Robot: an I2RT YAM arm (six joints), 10 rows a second.
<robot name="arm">
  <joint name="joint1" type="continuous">
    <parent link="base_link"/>
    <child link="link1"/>
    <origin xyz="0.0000 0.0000 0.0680" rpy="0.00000 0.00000 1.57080"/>
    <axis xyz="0 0 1"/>
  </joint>
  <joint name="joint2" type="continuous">
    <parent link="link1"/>
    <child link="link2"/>
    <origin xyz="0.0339 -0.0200 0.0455" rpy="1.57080 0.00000 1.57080"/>
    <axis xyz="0 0 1"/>
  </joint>
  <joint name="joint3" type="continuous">
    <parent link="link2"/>
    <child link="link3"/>
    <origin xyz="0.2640 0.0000 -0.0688" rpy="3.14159 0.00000 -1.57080"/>
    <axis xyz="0 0 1"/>
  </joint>
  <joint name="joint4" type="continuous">
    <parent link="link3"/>
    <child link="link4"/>
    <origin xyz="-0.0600 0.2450 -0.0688" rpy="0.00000 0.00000 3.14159"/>
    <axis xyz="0 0 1"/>
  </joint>
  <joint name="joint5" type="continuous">
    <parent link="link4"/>
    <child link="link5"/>
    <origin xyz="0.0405 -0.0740 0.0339" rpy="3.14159 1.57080 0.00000"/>
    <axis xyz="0 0 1"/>
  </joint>
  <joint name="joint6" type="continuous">
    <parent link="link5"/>
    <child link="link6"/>
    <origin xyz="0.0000 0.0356 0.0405" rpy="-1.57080 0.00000 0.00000"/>
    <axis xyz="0 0 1"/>
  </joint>
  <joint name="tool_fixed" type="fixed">
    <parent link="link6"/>
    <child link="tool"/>
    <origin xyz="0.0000 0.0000 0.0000" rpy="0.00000 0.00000 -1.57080"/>
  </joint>
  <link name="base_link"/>
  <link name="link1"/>
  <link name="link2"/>
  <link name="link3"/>
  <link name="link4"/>
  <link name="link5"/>
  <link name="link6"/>
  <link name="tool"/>
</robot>
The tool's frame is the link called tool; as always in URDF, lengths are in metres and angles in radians. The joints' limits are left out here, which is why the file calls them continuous.
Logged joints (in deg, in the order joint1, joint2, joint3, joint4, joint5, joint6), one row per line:
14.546 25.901 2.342 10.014 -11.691 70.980
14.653 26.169 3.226 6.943 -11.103 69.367
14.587 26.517 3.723 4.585 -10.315 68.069
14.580 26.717 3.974 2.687 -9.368 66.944
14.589 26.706 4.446 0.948 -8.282 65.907
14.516 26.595 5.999 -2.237 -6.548 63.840
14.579 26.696 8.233 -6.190 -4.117 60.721
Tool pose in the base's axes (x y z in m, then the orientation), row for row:
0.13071 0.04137 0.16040 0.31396 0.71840 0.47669 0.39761
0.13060 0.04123 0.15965 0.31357 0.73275 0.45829 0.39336
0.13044 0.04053 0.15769 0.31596 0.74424 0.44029 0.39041
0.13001 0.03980 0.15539 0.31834 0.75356 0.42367 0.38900
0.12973 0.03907 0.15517 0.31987 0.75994 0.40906 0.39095
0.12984 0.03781 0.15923 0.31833 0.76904 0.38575 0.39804
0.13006 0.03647 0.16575 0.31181 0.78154 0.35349 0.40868
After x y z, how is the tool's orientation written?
As a quaternion, x y z w.
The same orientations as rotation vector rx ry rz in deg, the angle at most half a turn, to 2 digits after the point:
45.56 104.24 69.17
45.59 106.54 66.63
46.00 108.36 64.10
46.38 109.79 61.72
46.56 110.61 59.54
46.18 111.57 55.96
45.01 112.82 51.03

